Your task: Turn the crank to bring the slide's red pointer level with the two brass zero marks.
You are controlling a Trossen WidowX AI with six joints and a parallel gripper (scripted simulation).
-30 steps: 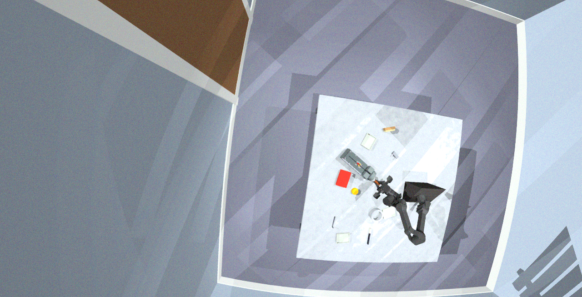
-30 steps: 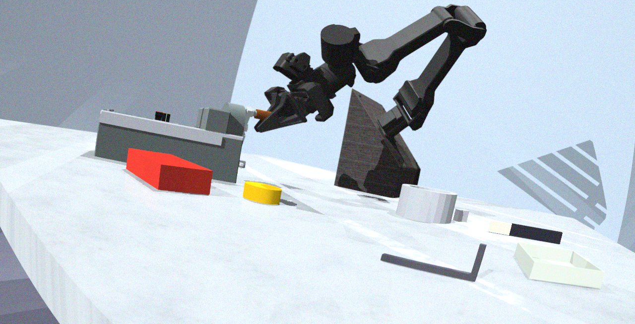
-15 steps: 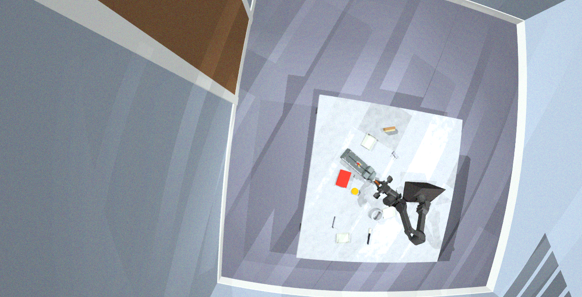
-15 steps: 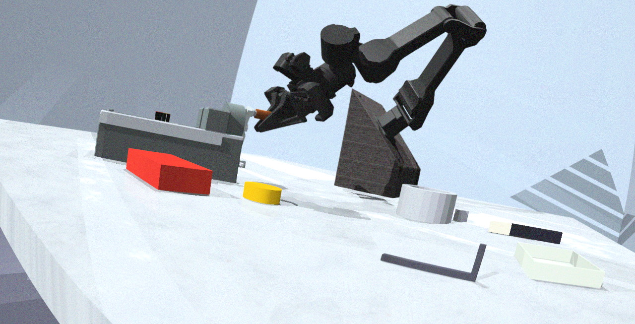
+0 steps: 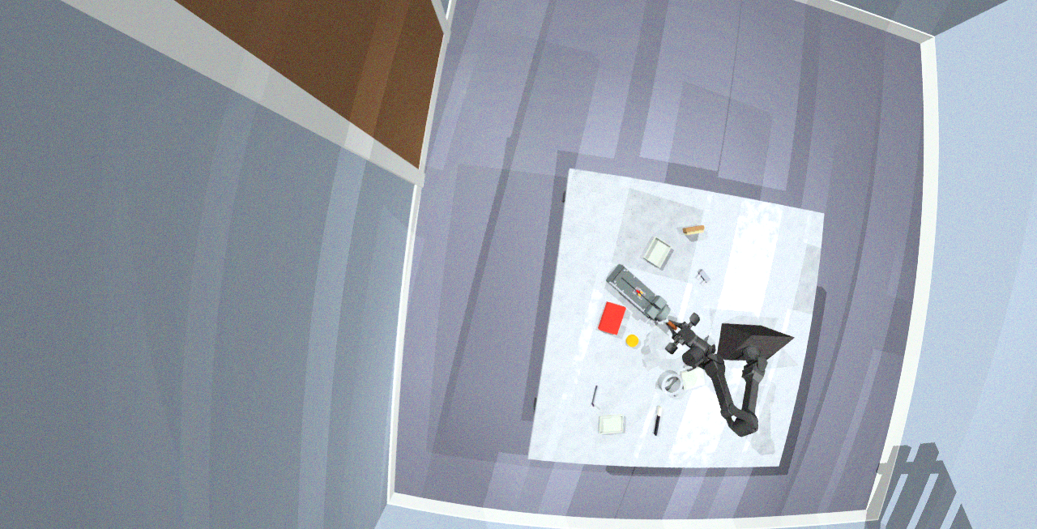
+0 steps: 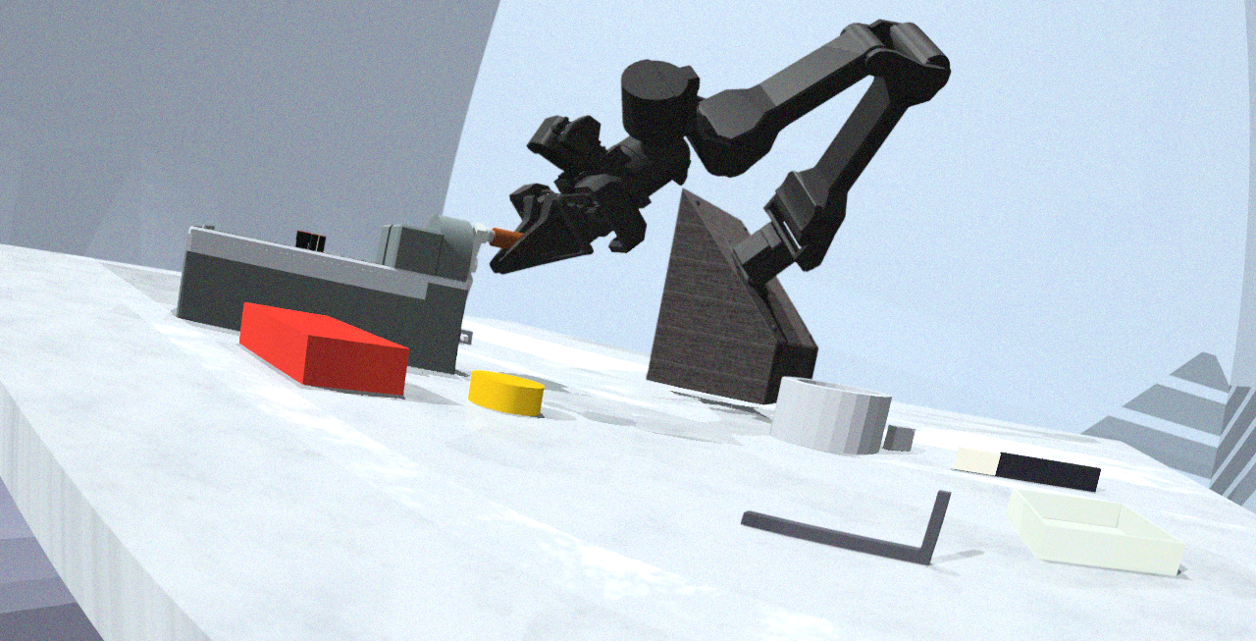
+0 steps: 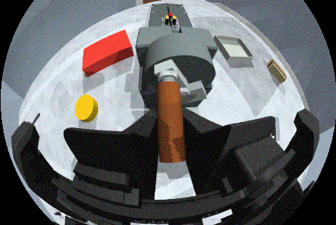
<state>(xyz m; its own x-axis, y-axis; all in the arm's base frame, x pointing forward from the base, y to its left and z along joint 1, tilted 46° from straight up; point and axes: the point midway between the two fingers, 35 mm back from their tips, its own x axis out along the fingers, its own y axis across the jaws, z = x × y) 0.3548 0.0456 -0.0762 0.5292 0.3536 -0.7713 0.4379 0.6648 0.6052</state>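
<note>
Now: gripper tip 1 cm past the brown handle, 1 cm to the right of it and 3 cm below it. Round my gripper tip: yellow disc (9 cm ahead, 12 cm to the left, 8 cm below); then red pointer (16 cm ahead, 9 cm to the right, 1 cm below); then black L-shaped bar (19 cm ahead, 42 cm to the left, 8 cm below).
</note>
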